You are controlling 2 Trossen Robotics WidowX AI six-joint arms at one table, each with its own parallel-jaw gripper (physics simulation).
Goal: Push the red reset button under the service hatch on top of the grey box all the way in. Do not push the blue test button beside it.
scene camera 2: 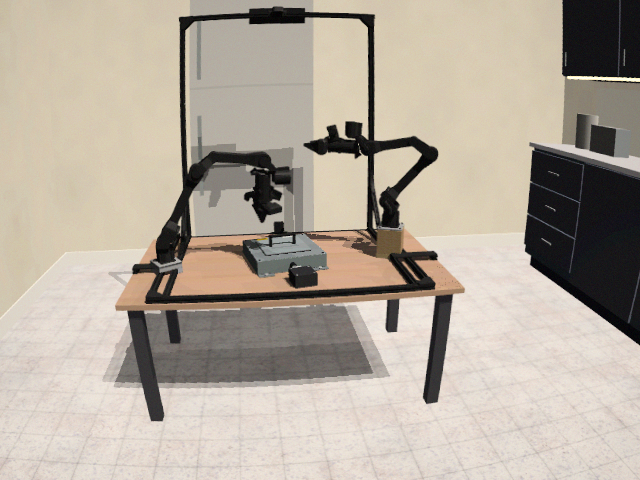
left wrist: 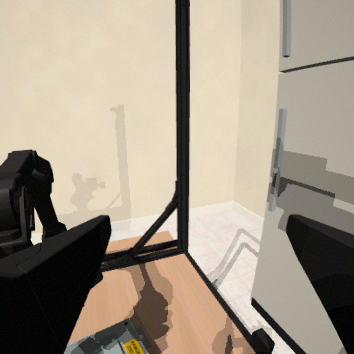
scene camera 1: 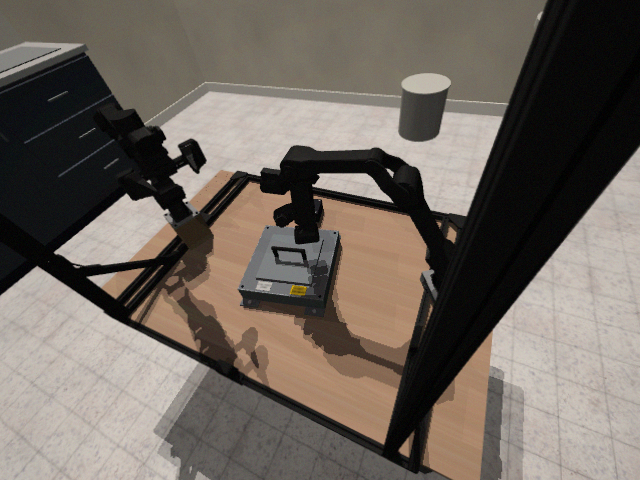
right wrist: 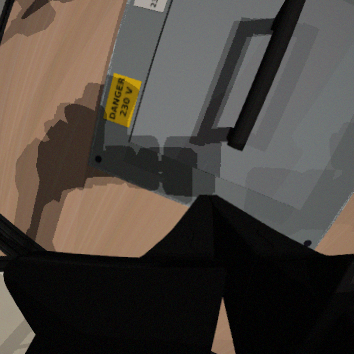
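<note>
The grey box [scene camera 1: 262, 242] [scene camera 2: 279, 266] [left wrist: 105, 340] [right wrist: 131, 42] stands on the table. Its hatch [scene camera 1: 268, 269] [right wrist: 170, 100] lies closed on top, with a black handle [scene camera 1: 289, 249] [scene camera 2: 282, 235] [right wrist: 265, 80] standing up from it. The red reset button and the blue test button do not show in any view. My right gripper [scene camera 1: 306, 240] [scene camera 2: 262, 219] [right wrist: 206, 203] is shut and empty, pointing down above the box, apart from the handle. My left gripper [scene camera 1: 164, 171] [scene camera 2: 310, 146] [left wrist: 199, 223] is open and empty, high above the table and away from the box.
A small black box [scene camera 1: 317, 211] [scene camera 2: 303, 276] stands beside the grey box. Black frame rails [scene camera 2: 222, 297] run along the table edges, with upright posts [scene camera 2: 182, 103] [left wrist: 182, 125]. A brown block [scene camera 1: 193, 232] [scene camera 2: 388, 242] supports the left arm's base.
</note>
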